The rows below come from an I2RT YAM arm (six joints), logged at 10 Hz.
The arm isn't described. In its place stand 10 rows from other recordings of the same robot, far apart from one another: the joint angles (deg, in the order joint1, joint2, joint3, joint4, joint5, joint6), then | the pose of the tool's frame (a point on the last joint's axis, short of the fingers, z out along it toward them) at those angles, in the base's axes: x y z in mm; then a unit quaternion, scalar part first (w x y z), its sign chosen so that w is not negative.
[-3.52 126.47 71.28 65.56 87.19 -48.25] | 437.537 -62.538 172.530 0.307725 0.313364 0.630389 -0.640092
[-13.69 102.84 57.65 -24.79 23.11 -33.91] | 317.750 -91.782 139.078 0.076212 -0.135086 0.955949 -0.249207
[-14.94 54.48 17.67 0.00 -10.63 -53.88] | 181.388 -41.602 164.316 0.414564 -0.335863 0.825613 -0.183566
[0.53 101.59 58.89 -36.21 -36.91 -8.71] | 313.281 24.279 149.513 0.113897 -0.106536 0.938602 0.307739
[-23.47 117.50 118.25 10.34 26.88 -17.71] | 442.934 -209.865 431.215 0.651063 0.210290 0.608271 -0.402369
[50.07 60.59 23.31 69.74 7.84 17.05] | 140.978 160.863 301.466 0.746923 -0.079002 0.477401 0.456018
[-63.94 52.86 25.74 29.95 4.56 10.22] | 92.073 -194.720 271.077 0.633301 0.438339 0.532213 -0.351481
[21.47 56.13 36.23 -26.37 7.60 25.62] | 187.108 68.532 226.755 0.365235 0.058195 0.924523 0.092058
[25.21 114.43 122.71 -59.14 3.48 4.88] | 391.891 182.105 363.566 0.330754 -0.156201 0.928811 0.059278
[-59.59 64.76 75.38 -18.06 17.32 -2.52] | 114.494 -216.010 442.438 0.500366 0.442163 0.605227 -0.433389
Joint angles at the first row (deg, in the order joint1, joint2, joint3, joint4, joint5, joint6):
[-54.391 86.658 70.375 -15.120 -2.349 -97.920]
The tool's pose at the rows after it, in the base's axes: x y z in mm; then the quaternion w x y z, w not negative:
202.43 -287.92 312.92 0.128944 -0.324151 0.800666 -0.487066
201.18 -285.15 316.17 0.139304 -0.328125 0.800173 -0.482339
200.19 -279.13 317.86 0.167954 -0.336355 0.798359 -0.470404
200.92 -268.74 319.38 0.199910 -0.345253 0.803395 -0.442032
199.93 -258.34 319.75 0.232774 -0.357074 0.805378 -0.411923
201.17 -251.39 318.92 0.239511 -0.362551 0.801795 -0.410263
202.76 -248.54 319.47 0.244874 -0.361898 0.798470 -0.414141
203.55 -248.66 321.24 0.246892 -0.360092 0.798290 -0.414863
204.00 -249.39 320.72 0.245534 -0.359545 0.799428 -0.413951
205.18 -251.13 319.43 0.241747 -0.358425 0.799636 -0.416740
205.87 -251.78 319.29 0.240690 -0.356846 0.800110 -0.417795
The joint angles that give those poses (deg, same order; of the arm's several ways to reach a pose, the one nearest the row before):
[-55.060 86.645 70.576 -13.435 -1.678 -98.162]
[-55.107 86.030 70.839 -14.583 -3.050 -97.932]
[-55.025 84.961 70.412 -15.734 -6.503 -96.981]
[-54.278 83.758 70.466 -19.224 -10.049 -95.267]
[-53.802 82.431 70.119 -22.426 -14.258 -94.131]
[-52.928 81.359 68.939 -22.115 -14.590 -93.890]
[-52.394 80.896 68.380 -21.190 -14.587 -93.324]
[-52.296 80.982 68.773 -21.272 -14.591 -92.981]
[-52.295 81.203 68.906 -21.359 -14.436 -92.967]
[-52.261 81.605 68.906 -20.799 -13.894 -93.056]
[-52.206 81.781 68.994 -20.615 -13.624 -92.920]

